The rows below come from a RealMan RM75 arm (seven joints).
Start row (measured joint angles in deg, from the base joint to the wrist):
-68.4 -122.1 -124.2 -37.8 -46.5 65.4 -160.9
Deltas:
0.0 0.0 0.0 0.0 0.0 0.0 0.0
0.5 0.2 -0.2 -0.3 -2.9 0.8 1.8
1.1 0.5 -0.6 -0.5 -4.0 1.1 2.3
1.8 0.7 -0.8 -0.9 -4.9 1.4 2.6
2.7 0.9 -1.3 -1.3 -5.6 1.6 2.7
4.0 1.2 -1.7 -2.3 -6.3 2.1 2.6
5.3 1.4 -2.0 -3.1 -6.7 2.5 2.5
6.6 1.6 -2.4 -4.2 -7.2 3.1 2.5
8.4 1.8 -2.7 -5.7 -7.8 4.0 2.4
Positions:
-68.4 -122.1 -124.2 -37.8 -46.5 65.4 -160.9
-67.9 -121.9 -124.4 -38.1 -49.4 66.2 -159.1
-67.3 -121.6 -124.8 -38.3 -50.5 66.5 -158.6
-66.6 -121.4 -125.0 -38.7 -51.4 66.8 -158.3
-65.7 -121.2 -125.5 -39.1 -52.1 67.0 -158.2
-64.4 -120.9 -125.9 -40.1 -52.8 67.5 -158.3
-63.1 -120.7 -126.2 -40.9 -53.2 67.9 -158.4
-61.8 -120.5 -126.6 -42.0 -53.7 68.5 -158.4
-60.0 -120.3 -126.9 -43.5 -54.3 69.4 -158.5

